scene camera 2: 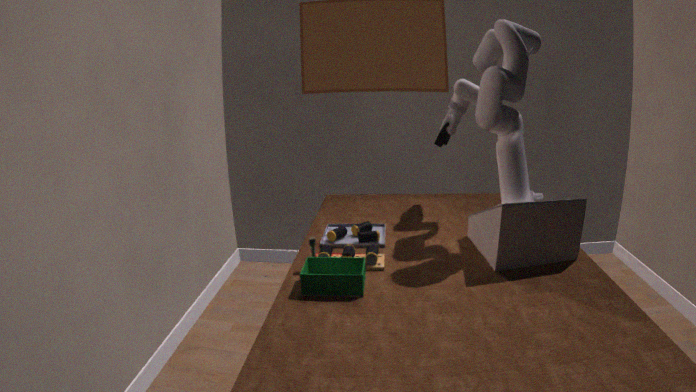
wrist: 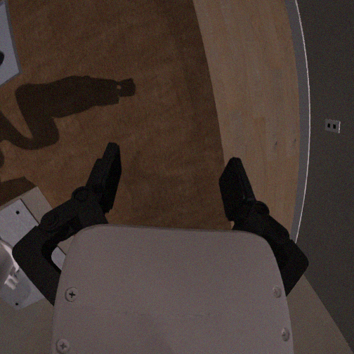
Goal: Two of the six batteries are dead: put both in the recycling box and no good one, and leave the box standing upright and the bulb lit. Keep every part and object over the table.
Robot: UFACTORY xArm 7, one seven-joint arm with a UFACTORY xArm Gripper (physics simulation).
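Places are measured from the arm's base along level axes (x left, y back, z up), in centimetres.
Where they show: gripper, fingertip midpoint: (scene camera 2: 440,144); arm's base at its link origin: (scene camera 2: 516,207).
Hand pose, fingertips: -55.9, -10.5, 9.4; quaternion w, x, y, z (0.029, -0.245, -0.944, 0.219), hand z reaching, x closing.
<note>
Things, the pixels of their centre, and the offset from my fingertips, as dx, dy, dz. "spot": a spot on its surface instead. Level surfaces: height alone.
- grey tray at a spot on its surface: (scene camera 2: 327,243) spot: +42.9, -46.0, -22.5
- tan board at a spot on its surface: (scene camera 2: 380,265) spot: +60.2, -31.4, -22.6
- green box at the middle of its body: (scene camera 2: 334,276) +68.9, -43.8, -20.7
- small dark green upright object at a spot on its surface: (scene camera 2: 312,247) spot: +58.2, -49.5, -17.2
- table at its surface level: dz -23.8
My gripper (scene camera 2: 442,136) (wrist: 173,162) is open and empty, high above the table, right of and above the batteries in the scene view. A grey tray (scene camera 2: 327,243) holds three dark batteries with yellow ends: one at the left (scene camera 2: 337,233), one at the back (scene camera 2: 361,229) and one at the front right (scene camera 2: 369,236). Nearer the camera, three more batteries (scene camera 2: 326,251) (scene camera 2: 349,251) (scene camera 2: 372,254) are at a tan board (scene camera 2: 380,265). The green box (scene camera 2: 333,285) stands upright in front of the board and hides part of it. I cannot make out the bulb or whether it is lit.
A small dark green upright object (scene camera 2: 312,247) stands left of the batteries. The tray's corner (wrist: 16,70) shows at the wrist view's upper left. The arm's large grey base block (scene camera 2: 542,235) stands on the right of the table (scene camera 2: 425,340). The table's left edge runs close beside the box.
</note>
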